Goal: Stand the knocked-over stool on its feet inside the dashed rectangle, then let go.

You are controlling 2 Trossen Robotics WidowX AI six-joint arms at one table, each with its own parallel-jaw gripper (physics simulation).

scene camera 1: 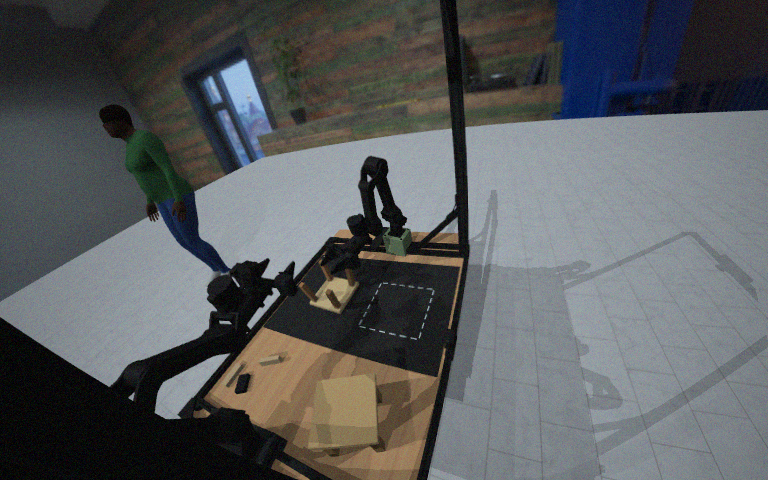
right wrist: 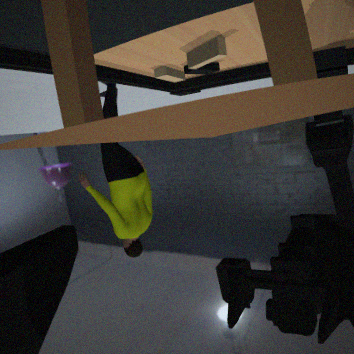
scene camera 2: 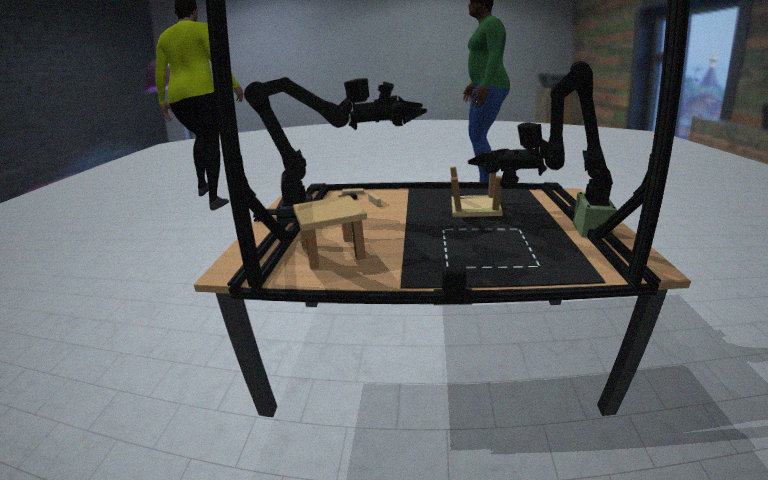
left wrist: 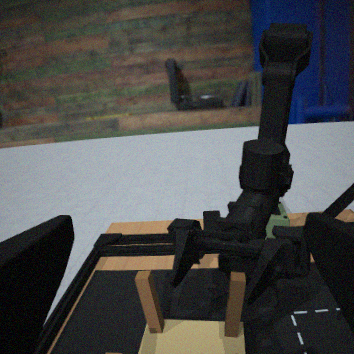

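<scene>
The small stool [scene camera 1: 335, 295] [scene camera 2: 476, 207] [left wrist: 192, 340] lies upside down on the black mat, its pale seat down and brown legs up, behind the dashed rectangle [scene camera 1: 407, 286] [scene camera 2: 492, 266] in the scene camera 2 view and outside it. My right gripper [scene camera 1: 327, 264] [scene camera 2: 471, 162] [left wrist: 206, 293] is open at the far legs, around leg-top height. Brown wood crosses the right wrist view close up; whether a leg stands between the fingers is unclear. My left gripper [scene camera 1: 279, 264] [scene camera 2: 423, 108] [right wrist: 270, 332] is open and empty, high above the table's back edge.
A larger stool [scene camera 1: 345, 407] [scene camera 2: 328, 212] stands on its legs on the wood at the left in scene camera 2. Two pale blocks [scene camera 1: 270, 359] [scene camera 2: 374, 199] and a black block [scene camera 1: 242, 383] lie behind it. A green box [scene camera 1: 397, 241] [scene camera 2: 591, 215] is at the right arm's base.
</scene>
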